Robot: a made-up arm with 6 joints.
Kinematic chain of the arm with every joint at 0, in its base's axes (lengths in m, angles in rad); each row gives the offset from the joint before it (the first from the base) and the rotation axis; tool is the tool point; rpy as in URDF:
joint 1: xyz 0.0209 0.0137 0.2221 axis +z
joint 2: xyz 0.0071 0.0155 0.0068 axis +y
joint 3: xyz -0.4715 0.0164 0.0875 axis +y
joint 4: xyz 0.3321 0.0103 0.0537 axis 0.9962 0 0.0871
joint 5: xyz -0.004 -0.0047 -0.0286 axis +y
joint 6: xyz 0.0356 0.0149 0.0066 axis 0.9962 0 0.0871
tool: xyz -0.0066 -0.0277 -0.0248 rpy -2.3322 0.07 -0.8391
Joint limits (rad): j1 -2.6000..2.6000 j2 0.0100..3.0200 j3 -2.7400..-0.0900 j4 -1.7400..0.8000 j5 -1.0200..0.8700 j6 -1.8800..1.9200
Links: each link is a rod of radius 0.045 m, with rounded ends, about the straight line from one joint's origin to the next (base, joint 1, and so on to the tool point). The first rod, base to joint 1, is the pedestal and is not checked.
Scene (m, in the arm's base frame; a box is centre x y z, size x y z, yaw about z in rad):
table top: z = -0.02
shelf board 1: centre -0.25 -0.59 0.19 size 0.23 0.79 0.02 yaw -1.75
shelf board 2: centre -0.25 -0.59 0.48 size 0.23 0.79 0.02 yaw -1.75
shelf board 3: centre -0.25 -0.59 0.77 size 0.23 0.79 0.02 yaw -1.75
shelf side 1: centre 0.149 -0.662 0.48 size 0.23 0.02 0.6 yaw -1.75
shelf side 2: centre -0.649 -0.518 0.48 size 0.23 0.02 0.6 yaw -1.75
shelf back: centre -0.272 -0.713 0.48 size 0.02 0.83 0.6 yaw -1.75
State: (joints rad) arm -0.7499 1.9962 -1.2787 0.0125 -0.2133 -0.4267
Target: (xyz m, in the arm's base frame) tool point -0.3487 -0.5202 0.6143
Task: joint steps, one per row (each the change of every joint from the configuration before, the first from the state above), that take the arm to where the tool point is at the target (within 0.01 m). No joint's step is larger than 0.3 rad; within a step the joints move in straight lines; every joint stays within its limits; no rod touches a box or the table.
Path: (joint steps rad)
1: -0.1183 -0.2294 0.0064 0.0974 0.0524 -0.0484
2: -0.1183 -0.2294 0.0065 0.0975 0.0524 -0.0485
3: -0.1183 -0.2295 0.0064 0.0974 0.0524 -0.0484
4: -0.1183 -0.2294 0.0065 0.0974 0.0524 -0.0484
5: -0.2928 0.1365 -0.0163 -0.1152 -0.0497 0.0463
6: -0.2928 0.1364 -0.0163 -0.1153 -0.0496 0.0464
7: -0.2928 0.1365 -0.0162 -0.1152 -0.0497 0.0463
8: -0.2927 0.1365 -0.0163 -0.1152 -0.0496 0.0464
9: 0.0652 0.1333 -0.2058 -0.0107 -0.0171 -0.0136
10: 0.0652 0.1334 -0.2059 -0.0106 -0.0170 -0.0135
11: 0.0653 0.1334 -0.2058 -0.0106 -0.0171 -0.0136

